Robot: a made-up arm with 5 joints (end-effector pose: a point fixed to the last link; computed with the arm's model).
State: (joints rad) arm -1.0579 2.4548 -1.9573 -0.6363 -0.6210
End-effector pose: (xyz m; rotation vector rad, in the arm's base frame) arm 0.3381 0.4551 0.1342 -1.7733 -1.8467 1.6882
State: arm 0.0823 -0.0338 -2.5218 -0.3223 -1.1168
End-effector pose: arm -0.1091 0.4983 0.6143 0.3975 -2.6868 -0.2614
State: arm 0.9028 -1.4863 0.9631 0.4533 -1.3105
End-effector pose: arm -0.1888 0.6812 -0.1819 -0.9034 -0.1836 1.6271
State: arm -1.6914 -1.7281 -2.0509 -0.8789 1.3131
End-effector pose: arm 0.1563 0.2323 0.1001 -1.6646 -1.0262 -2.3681
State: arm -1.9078 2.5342 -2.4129 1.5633 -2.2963
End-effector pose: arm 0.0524 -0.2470 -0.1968 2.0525 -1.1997 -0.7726
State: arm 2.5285 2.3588 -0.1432 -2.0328 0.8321
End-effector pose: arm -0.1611 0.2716 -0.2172 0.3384 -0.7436 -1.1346
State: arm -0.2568 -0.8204 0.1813 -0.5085 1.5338
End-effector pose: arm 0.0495 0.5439 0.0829 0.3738 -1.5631 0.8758
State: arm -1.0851 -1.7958 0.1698 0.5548 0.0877
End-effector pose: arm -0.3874 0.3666 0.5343 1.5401 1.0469 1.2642
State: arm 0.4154 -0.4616 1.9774 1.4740 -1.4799
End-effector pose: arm -0.2263 1.0274 0.1992 -0.5503 -0.7520 1.8924
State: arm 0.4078 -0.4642 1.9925 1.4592 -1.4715
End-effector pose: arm -0.2239 1.0288 0.2053 -0.5378 -0.7715 1.8832
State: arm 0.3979 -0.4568 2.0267 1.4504 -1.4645
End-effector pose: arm -0.2165 1.0321 0.2140 -0.5377 -0.8066 1.8659
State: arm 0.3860 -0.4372 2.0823 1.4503 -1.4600
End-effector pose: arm -0.2033 1.0373 0.2250 -0.5549 -0.8576 1.8393
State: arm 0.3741 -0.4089 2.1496 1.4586 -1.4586
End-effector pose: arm -0.1862 1.0434 0.2358 -0.5877 -0.9141 1.8069
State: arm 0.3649 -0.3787 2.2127 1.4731 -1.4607
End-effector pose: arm -0.1688 1.0487 0.2438 -0.6292 -0.9616 1.7757
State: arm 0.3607 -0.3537 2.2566 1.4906 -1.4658
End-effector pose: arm -0.1552 1.0522 0.2471 -0.6690 -0.9893 1.7534
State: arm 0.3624 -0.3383 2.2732 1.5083 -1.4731
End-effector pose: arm -0.1482 1.0537 0.2454 -0.6987 -0.9937 1.7453
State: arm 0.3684 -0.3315 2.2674 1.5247 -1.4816
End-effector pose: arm -0.1472 1.0534 0.2402 -0.7172 -0.9806 1.7491
